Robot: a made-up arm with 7 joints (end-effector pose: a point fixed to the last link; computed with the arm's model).
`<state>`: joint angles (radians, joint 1 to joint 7).
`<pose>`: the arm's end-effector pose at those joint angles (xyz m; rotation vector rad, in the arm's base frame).
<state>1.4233 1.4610 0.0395 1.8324 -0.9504 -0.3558 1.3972</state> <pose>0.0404 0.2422 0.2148 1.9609 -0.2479 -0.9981</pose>
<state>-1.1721 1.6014 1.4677 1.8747 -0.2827 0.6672 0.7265</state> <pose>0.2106 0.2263 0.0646 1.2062 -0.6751 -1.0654</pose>
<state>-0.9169 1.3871 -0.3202 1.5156 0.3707 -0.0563 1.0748</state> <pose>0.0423 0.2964 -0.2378 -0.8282 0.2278 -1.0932</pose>
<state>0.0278 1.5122 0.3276 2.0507 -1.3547 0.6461 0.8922</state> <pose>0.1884 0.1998 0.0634 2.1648 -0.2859 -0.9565</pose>
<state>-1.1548 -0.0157 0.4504 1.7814 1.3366 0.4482 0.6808</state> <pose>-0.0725 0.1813 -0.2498 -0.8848 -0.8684 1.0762</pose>
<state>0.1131 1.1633 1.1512 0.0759 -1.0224 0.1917 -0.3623</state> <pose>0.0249 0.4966 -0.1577 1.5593 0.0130 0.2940</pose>
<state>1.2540 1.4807 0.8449 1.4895 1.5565 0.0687 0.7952</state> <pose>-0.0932 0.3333 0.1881 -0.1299 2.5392 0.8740</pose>
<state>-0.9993 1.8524 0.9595 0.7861 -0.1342 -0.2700 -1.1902</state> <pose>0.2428 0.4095 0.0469 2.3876 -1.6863 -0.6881</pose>
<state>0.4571 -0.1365 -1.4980 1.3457 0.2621 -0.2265 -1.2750</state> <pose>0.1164 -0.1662 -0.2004 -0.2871 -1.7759 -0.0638</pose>
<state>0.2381 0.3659 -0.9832 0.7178 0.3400 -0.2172 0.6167</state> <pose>0.1751 0.1092 -0.3717 -0.6462 -0.6371 -0.9767</pose>
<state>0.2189 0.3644 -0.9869 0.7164 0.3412 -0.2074 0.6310</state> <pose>0.1674 0.1085 -0.3754 -0.6669 -0.6020 -0.9726</pose>
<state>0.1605 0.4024 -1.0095 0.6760 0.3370 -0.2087 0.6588</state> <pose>0.1392 0.1299 -0.3882 -0.6649 -0.4750 -0.9679</pose>
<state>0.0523 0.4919 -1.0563 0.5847 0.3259 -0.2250 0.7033</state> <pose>0.0826 0.1815 -0.4018 -0.6339 -0.2281 -0.9590</pose>
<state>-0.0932 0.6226 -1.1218 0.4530 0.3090 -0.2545 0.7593</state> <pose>0.0065 0.2580 -0.3927 -0.5791 0.1140 -0.9423</pose>
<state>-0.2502 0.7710 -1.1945 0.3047 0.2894 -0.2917 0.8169</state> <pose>-0.0629 0.3412 -0.3469 -0.5080 0.4918 -0.9182</pose>
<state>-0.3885 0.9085 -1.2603 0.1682 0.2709 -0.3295 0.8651</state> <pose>-0.1017 0.4094 -0.2790 -0.4302 0.8307 -0.8924</pose>
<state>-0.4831 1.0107 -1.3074 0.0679 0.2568 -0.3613 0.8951</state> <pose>-0.1106 0.4515 -0.2195 -0.3603 1.0678 -0.8747</pose>
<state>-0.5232 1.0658 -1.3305 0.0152 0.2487 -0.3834 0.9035</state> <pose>-0.1070 0.4705 -0.1871 -0.3128 1.1761 -0.8714</pose>
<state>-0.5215 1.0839 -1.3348 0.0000 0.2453 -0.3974 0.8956</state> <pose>-0.1024 0.4759 -0.1783 -0.2874 1.1855 -0.8804</pose>
